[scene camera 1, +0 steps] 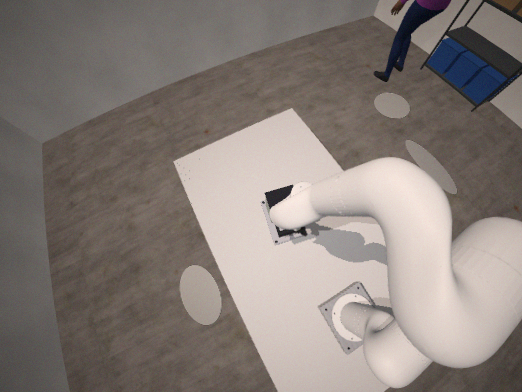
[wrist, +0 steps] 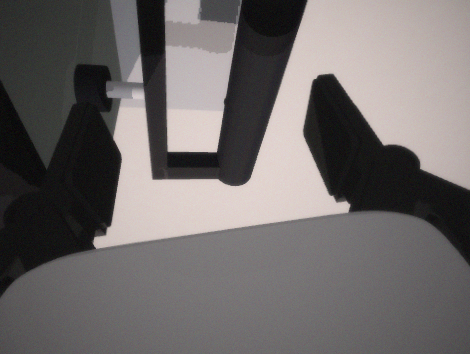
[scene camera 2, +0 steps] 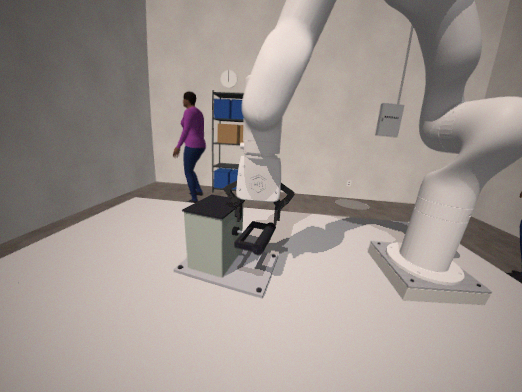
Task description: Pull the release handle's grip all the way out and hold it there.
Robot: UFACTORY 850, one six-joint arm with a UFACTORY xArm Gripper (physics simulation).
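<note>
The gripper (scene camera 2: 257,221) is visible in the scene, and the wrist camera shows the same gripper (wrist: 210,117) as well.
</note>
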